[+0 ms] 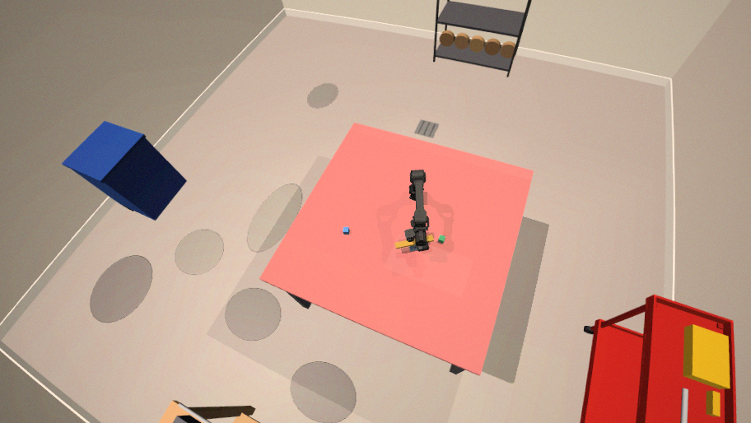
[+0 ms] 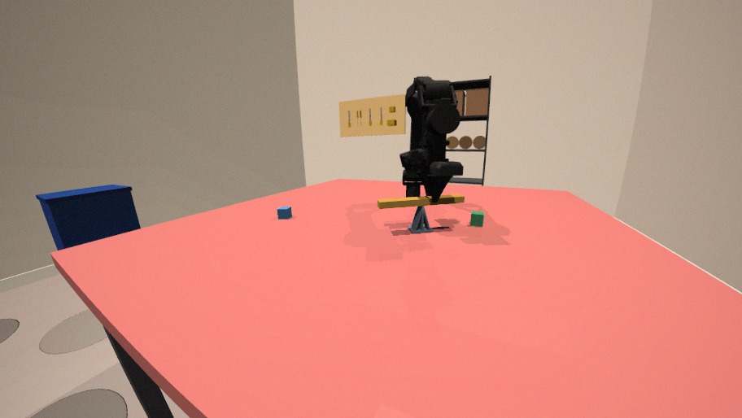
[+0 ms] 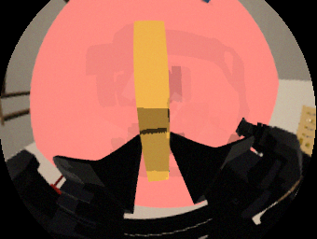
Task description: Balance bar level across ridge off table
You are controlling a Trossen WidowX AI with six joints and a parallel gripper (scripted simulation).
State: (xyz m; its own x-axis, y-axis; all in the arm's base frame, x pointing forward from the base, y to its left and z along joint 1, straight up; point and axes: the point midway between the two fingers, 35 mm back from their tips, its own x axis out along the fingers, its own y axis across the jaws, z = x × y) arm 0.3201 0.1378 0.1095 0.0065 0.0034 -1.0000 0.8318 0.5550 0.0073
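The yellow bar lies 2 cm ahead of my gripper tip and 2 cm to the right of it. Also, from my gripper tip: small green cube: 8 cm behind, 11 cm to the left, 6 cm below; then small blue cube: 7 cm ahead, 44 cm to the right, 6 cm below.
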